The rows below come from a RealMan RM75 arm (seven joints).
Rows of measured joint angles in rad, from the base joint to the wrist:
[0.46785, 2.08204, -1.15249, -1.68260, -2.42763, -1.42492, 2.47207]
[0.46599, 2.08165, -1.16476, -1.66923, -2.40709, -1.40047, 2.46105]
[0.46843, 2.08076, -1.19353, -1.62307, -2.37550, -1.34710, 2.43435]
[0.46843, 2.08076, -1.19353, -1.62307, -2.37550, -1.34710, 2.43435]
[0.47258, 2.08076, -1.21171, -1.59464, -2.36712, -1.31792, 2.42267]
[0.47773, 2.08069, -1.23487, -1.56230, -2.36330, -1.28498, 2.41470]
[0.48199, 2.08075, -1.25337, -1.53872, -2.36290, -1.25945, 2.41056]
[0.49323, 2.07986, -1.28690, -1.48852, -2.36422, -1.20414, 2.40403]
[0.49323, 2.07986, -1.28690, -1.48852, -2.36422, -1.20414, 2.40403]
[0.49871, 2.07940, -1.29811, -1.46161, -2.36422, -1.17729, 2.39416]
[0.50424, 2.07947, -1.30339, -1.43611, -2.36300, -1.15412, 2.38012]
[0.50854, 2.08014, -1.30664, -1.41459, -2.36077, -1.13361, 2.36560]
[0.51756, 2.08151, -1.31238, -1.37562, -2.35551, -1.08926, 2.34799]
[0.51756, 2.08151, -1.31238, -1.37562, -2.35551, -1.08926, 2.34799]
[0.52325, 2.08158, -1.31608, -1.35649, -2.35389, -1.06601, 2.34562]
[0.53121, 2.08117, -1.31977, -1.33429, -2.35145, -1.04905, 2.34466]
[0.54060, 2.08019, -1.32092, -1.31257, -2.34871, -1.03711, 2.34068]
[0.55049, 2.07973, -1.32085, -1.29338, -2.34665, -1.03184, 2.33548]
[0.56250, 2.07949, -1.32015, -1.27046, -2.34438, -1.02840, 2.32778]
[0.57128, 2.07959, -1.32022, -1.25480, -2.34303, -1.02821, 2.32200]
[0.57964, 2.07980, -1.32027, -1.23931, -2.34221, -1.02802, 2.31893]
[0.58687, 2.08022, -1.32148, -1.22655, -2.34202, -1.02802, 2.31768]
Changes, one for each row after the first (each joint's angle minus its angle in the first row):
[-0.00186, -0.00039, -0.01227, 0.01337, 0.02054, 0.02445, -0.01102]
[0.00058, -0.00128, -0.04104, 0.05953, 0.05213, 0.07782, -0.03772]
[0.00058, -0.00128, -0.04104, 0.05953, 0.05213, 0.07782, -0.03772]
[0.00473, -0.00128, -0.05922, 0.08796, 0.06051, 0.10700, -0.04940]
[0.00988, -0.00135, -0.08238, 0.12030, 0.06433, 0.13994, -0.05737]
[0.01414, -0.00129, -0.10088, 0.14388, 0.06473, 0.16547, -0.06151]
[0.02538, -0.00218, -0.13441, 0.19408, 0.06341, 0.22078, -0.06804]
[0.02538, -0.00218, -0.13441, 0.19408, 0.06341, 0.22078, -0.06804]
[0.03086, -0.00264, -0.14562, 0.22099, 0.06341, 0.24763, -0.07791]
[0.03639, -0.00257, -0.15090, 0.24649, 0.06463, 0.27080, -0.09195]
[0.04069, -0.00190, -0.15415, 0.26801, 0.06686, 0.29131, -0.10647]
[0.04971, -0.00053, -0.15989, 0.30698, 0.07212, 0.33566, -0.12408]
[0.04971, -0.00053, -0.15989, 0.30698, 0.07212, 0.33566, -0.12408]
[0.05540, -0.00046, -0.16359, 0.32611, 0.07374, 0.35891, -0.12645]
[0.06336, -0.00087, -0.16728, 0.34831, 0.07618, 0.37587, -0.12741]
[0.07275, -0.00185, -0.16843, 0.37003, 0.07892, 0.38781, -0.13139]
[0.08264, -0.00231, -0.16836, 0.38922, 0.08098, 0.39308, -0.13659]
[0.09465, -0.00255, -0.16766, 0.41214, 0.08325, 0.39652, -0.14429]
[0.10343, -0.00245, -0.16773, 0.42780, 0.08460, 0.39671, -0.15007]
[0.11179, -0.00224, -0.16778, 0.44329, 0.08542, 0.39690, -0.15314]
[0.11902, -0.00182, -0.16899, 0.45605, 0.08561, 0.39690, -0.15439]

